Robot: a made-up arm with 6 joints.
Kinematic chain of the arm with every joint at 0, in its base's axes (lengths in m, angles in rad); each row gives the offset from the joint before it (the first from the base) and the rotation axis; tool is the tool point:
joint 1: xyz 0 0 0.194 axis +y
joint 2: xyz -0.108 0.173 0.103 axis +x
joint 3: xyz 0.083 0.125 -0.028 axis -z
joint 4: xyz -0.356 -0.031 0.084 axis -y
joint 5: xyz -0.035 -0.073 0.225 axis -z
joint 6: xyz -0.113 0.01 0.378 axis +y
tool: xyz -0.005 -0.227 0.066
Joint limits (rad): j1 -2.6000..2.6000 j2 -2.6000..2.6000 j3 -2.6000..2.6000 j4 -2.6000..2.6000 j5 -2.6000..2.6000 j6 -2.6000..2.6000
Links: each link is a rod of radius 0.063 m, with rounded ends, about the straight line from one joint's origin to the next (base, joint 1, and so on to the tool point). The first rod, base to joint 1, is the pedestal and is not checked.
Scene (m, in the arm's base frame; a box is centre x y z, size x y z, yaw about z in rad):
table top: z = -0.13
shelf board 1: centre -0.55 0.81 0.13 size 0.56 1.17 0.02 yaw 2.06
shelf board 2: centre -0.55 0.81 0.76 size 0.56 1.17 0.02 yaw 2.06
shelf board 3: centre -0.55 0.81 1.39 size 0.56 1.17 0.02 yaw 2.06
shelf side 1: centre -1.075 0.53 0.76 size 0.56 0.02 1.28 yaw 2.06
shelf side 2: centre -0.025 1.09 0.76 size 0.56 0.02 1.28 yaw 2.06
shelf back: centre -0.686 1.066 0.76 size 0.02 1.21 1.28 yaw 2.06
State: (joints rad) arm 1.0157 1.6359 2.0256 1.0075 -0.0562 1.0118
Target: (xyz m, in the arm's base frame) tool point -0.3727 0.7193 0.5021
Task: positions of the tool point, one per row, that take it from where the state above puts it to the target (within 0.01 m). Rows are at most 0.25 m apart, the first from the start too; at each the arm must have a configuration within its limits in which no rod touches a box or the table.
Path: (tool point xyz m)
1: 1.0275 -0.0748 0.8244
2: 0.9424 0.0796 0.8989
3: 0.8139 0.2281 0.9530
4: 0.6481 0.3628 0.9759
5: 0.4557 0.4740 0.9582
6: 0.2515 0.5499 0.8949
7: 0.0543 0.5795 0.7886
8: -0.1160 0.5547 0.6507
9: -0.2421 0.4740 0.5021
10: -0.2892 0.5605 0.4982
11: -0.3309 0.6437 0.4976
12: -0.3727 0.7193 0.5021

